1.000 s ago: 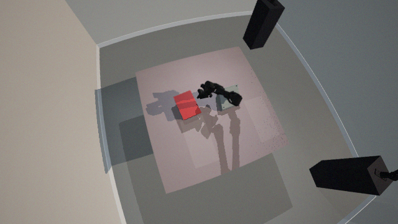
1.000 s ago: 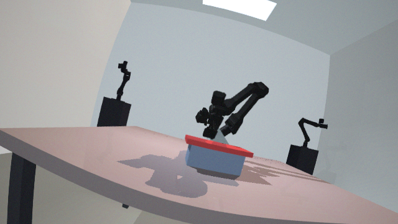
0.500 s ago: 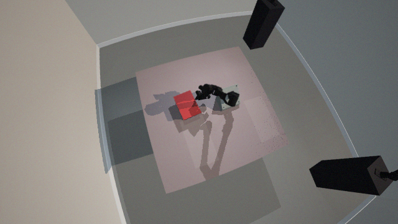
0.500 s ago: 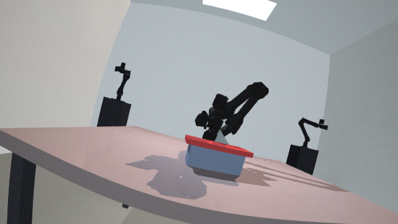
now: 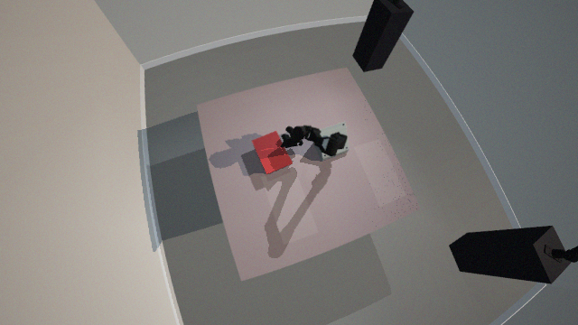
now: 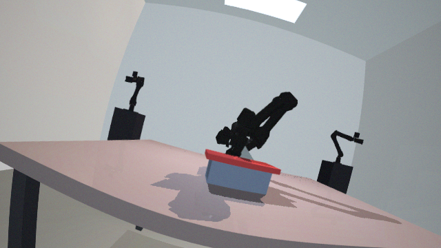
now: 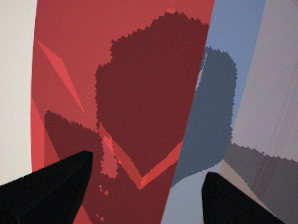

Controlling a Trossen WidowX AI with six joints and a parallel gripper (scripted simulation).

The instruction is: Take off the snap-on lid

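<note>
Right now my gripper tip is 8 cm short of the lid and 1 cm to the right of it. Also, from my gripper tip: blue storage box (8 cm ahead, 1 cm to the left, 4 cm below).
</note>
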